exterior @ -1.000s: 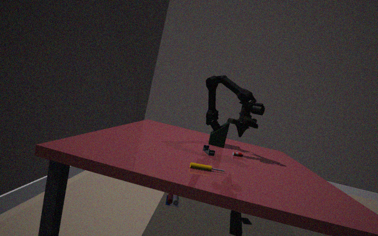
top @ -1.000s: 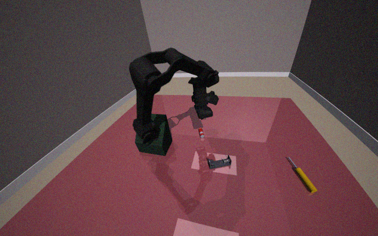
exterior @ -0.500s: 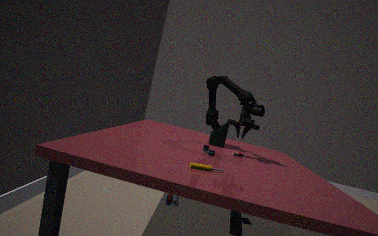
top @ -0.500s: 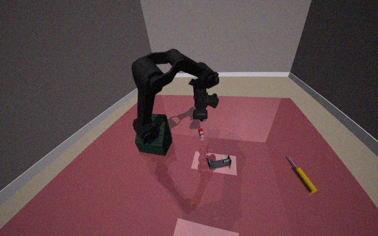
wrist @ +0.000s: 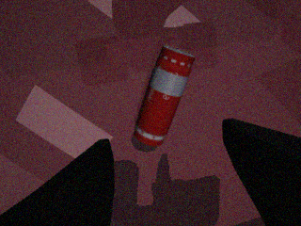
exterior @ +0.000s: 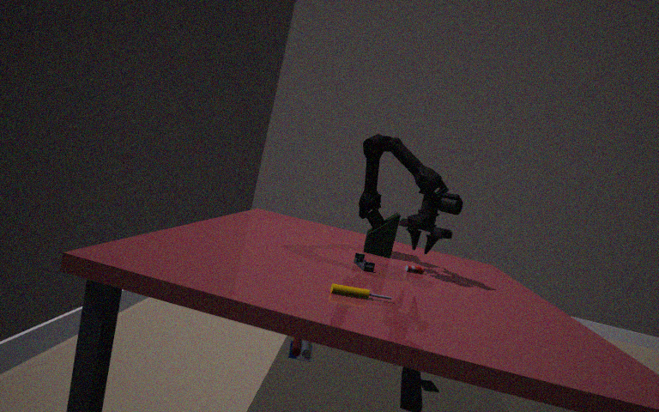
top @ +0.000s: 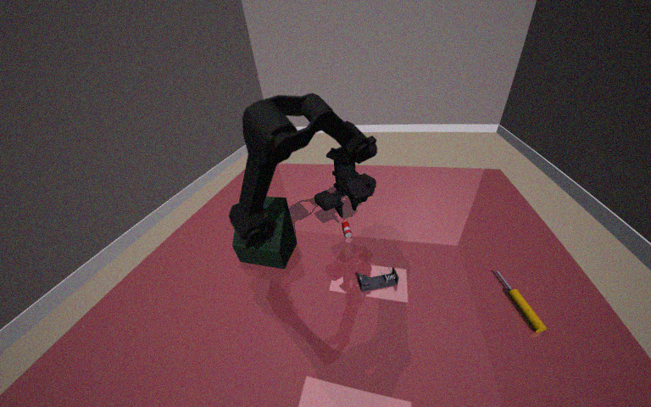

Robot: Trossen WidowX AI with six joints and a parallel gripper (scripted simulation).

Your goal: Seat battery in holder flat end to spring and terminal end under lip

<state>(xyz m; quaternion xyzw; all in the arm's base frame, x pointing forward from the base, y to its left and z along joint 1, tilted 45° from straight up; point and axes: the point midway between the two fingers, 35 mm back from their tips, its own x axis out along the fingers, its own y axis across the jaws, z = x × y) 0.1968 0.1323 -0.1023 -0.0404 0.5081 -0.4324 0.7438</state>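
The battery lies 70 mm below my gripper tip and 10 mm behind it. From my gripper tip the other things lie so: yellow-handled screwdriver 440 mm ahead, 130 mm to the right, 70 mm below.
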